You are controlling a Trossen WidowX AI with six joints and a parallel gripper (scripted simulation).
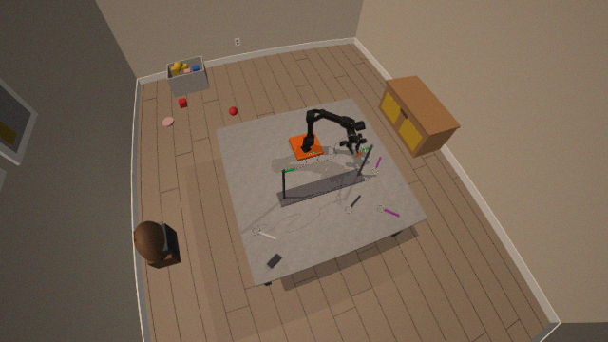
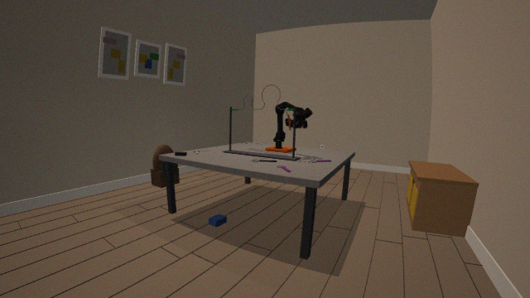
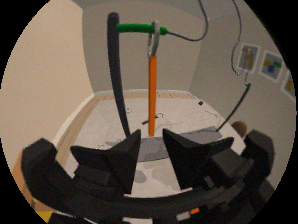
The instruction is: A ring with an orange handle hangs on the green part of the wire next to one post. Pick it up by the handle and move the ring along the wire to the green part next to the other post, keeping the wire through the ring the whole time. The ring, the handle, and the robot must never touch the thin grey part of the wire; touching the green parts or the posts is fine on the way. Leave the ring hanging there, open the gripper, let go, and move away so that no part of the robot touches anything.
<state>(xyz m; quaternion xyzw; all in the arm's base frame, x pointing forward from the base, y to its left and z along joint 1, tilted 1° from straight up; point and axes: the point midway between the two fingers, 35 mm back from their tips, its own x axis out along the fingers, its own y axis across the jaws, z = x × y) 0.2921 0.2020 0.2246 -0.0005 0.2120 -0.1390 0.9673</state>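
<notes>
Now: the ring with orange handle 40 mm ahead of my gripper tip, 10 mm to the right of it and 80 mm above it. The rest, counted from my gripper tip: dark block (330 mm ahead, 800 mm to the right, 220 mm below).
</notes>
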